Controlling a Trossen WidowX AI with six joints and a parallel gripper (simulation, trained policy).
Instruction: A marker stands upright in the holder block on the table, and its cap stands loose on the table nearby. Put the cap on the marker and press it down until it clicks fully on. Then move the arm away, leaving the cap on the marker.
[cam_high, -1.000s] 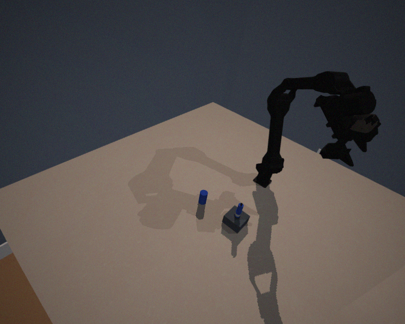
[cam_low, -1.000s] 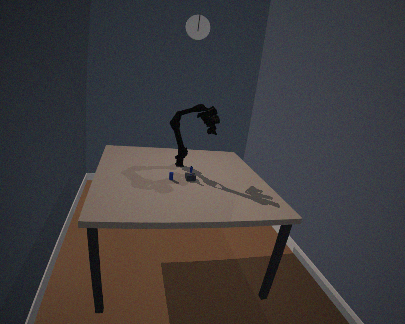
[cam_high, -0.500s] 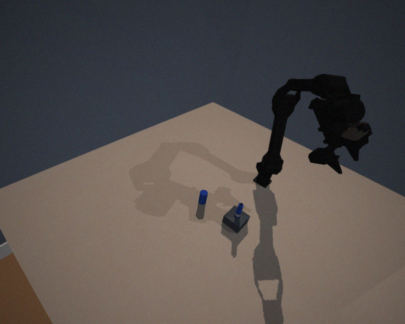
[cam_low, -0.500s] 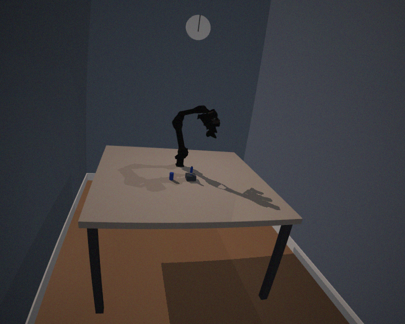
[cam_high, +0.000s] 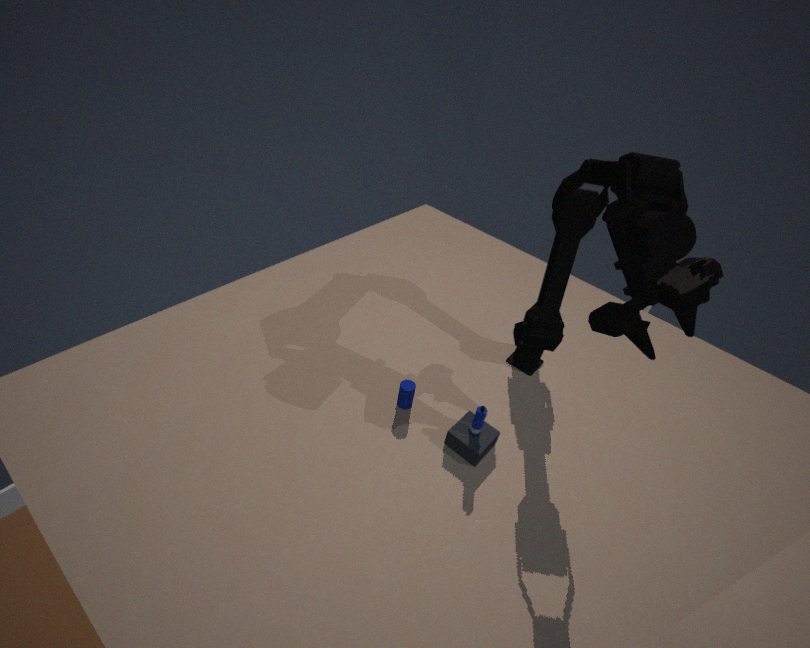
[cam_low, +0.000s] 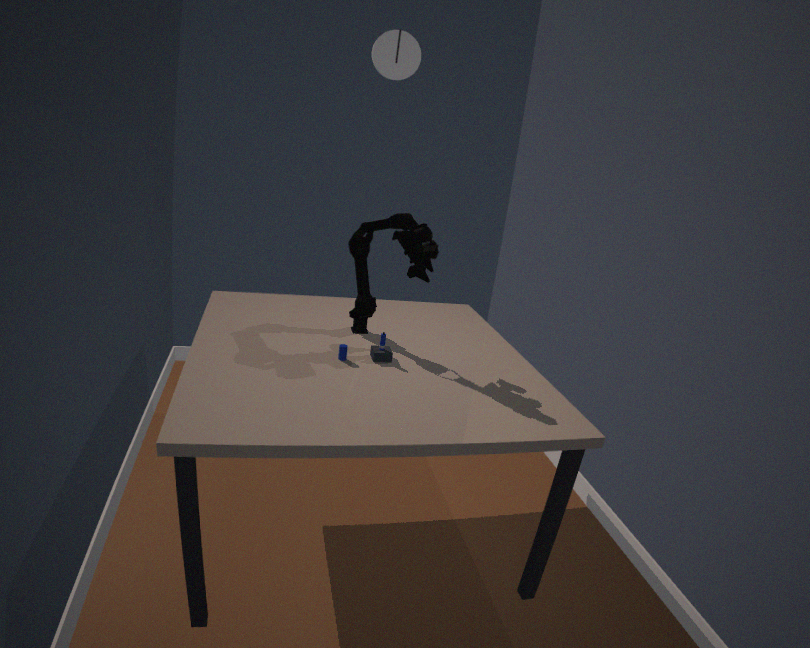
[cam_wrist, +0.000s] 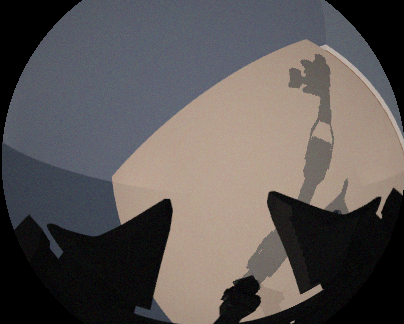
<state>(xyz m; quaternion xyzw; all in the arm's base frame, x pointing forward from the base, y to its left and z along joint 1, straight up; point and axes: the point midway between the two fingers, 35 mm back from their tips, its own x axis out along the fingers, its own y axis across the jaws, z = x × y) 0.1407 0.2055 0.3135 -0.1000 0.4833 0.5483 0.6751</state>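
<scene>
Right now my gripper tip is 330 mm to the left of the blue cap, 260 mm above it and 160 mm short of it. Round my gripper tip: dark grey holder block: 270 mm below, 190 mm to the right, 140 mm ahead.
</scene>
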